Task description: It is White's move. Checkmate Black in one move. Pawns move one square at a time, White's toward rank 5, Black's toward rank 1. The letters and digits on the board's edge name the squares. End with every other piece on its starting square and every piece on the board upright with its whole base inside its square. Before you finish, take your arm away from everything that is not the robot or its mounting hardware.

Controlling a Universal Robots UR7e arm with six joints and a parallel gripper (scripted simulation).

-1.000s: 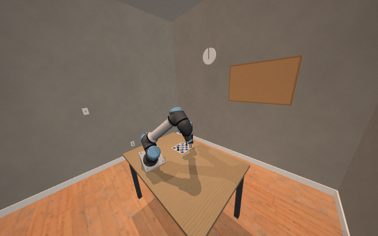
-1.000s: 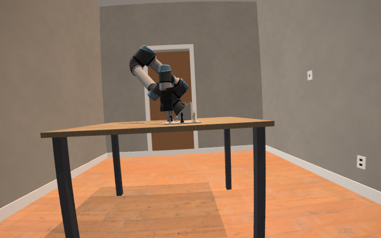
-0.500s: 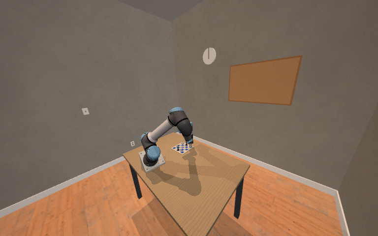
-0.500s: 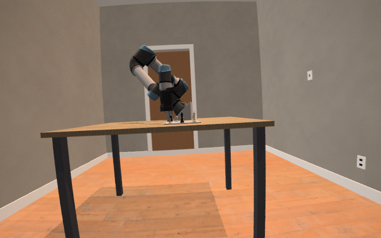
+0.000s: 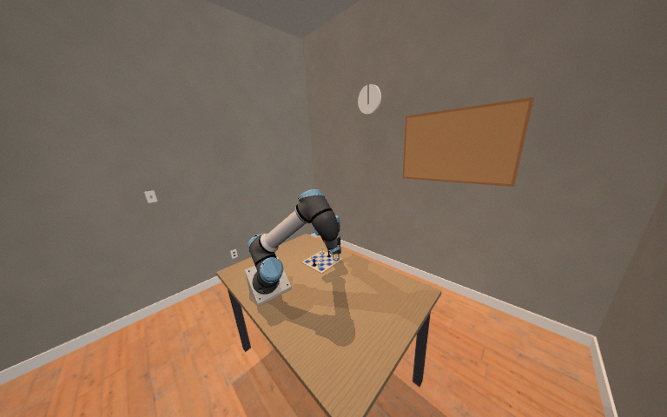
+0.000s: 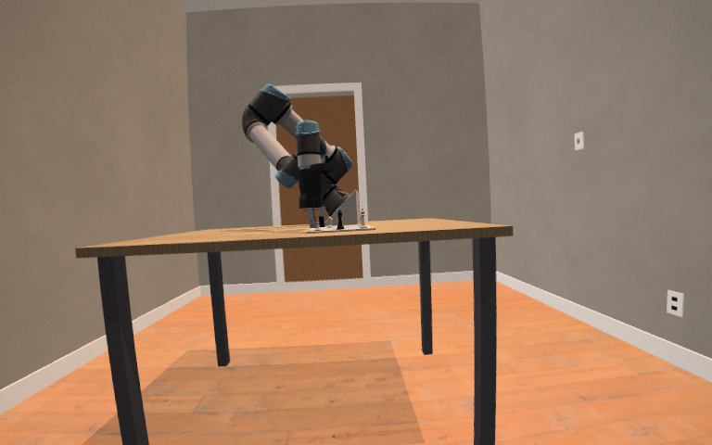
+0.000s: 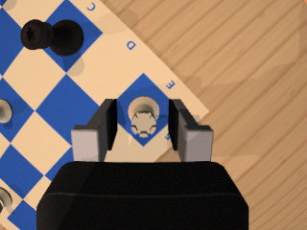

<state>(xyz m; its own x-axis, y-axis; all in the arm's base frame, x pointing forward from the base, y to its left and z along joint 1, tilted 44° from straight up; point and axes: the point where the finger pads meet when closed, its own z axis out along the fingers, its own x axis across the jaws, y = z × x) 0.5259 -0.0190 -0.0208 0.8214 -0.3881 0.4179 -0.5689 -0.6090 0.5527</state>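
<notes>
The white chess piece is 10 mm below my hand. The rest, counted from my hand: chessboard: 90 mm behind, 60 mm to the left, 30 mm below; white pawn: 90 mm behind, 60 mm to the left, 10 mm below; black chess piece: 10 mm behind, 70 mm to the left.
</notes>
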